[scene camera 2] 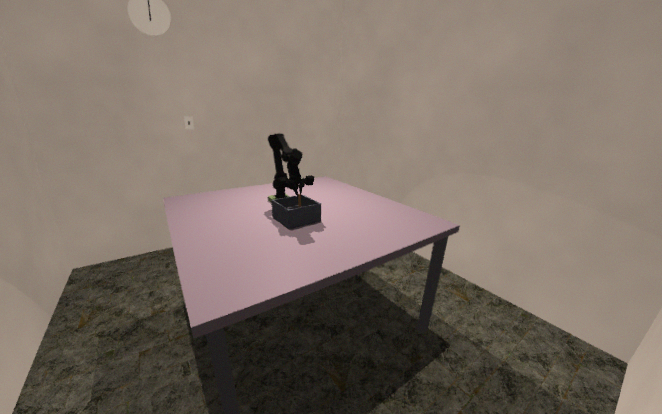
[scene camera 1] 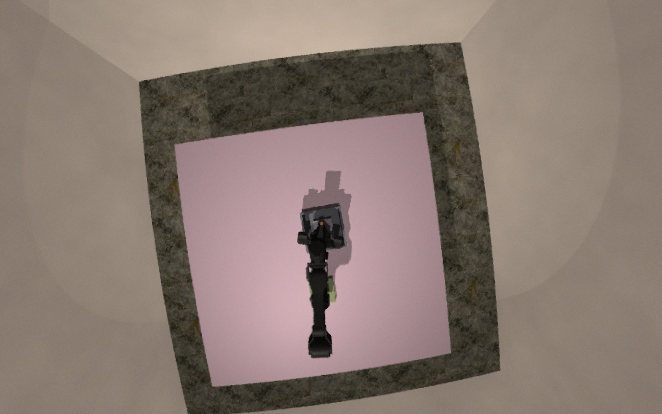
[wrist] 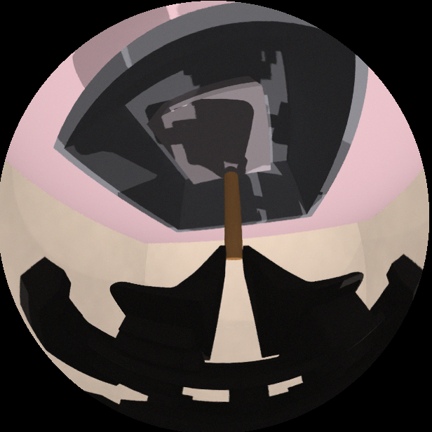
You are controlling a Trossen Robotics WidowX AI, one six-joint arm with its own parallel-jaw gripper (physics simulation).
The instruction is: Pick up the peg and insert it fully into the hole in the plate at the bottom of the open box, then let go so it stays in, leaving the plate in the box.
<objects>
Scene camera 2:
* dark grey box: 310,212
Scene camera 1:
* dark grey box: 307,218
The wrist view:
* gripper: 233,250
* dark grey box: 313,102
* orange-brown peg: 232,209
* grey plate: 220,127
</objects>
